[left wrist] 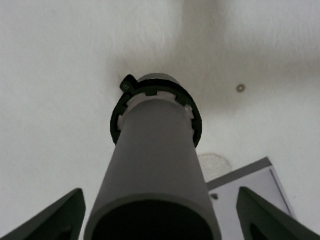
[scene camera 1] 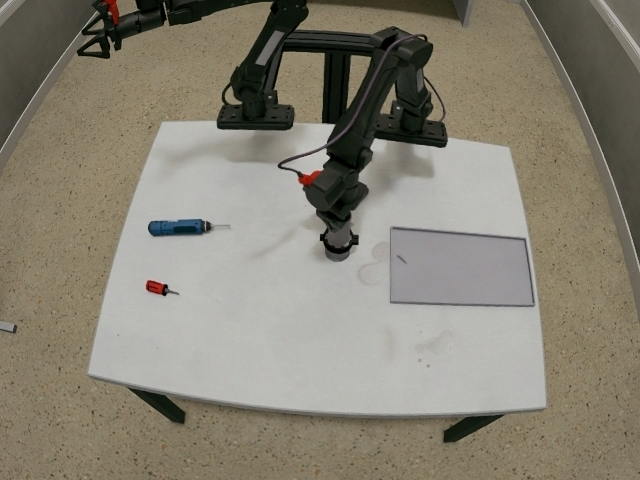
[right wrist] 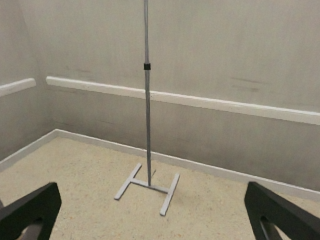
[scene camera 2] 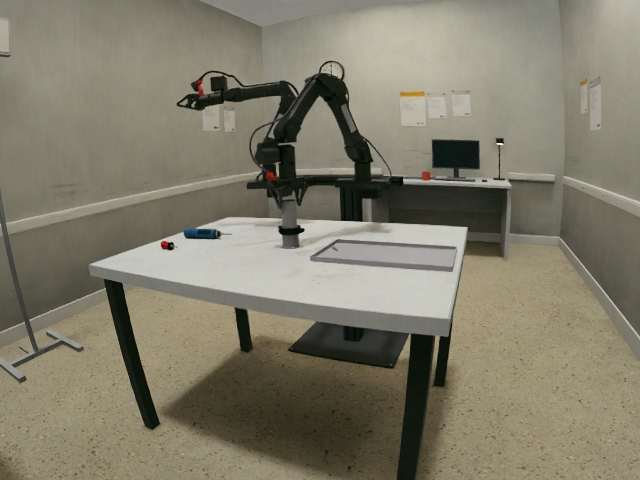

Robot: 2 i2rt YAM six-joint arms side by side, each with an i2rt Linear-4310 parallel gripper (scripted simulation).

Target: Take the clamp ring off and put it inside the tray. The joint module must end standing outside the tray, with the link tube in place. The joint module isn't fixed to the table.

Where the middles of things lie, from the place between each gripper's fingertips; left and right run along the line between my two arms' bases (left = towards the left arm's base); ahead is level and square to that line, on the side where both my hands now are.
My left hand (scene camera 1: 341, 220) is 4 cm above the grey link tube (left wrist: 154, 177), 1 cm to the left of it and 1 cm short of it. Also, from my left hand: grey tray (scene camera 1: 443, 266) (34 cm to the left, 14 cm below, 2 cm ahead); then black clamp ring (left wrist: 129, 85) (8 cm below).
The grey link tube is 61 cm to the left of my right hand, 47 cm below it and 14 cm ahead of it. Round my right hand: grey tray 96 cm to the left, 58 cm below, 16 cm ahead; then black clamp ring 62 cm to the left, 52 cm below, 14 cm ahead.
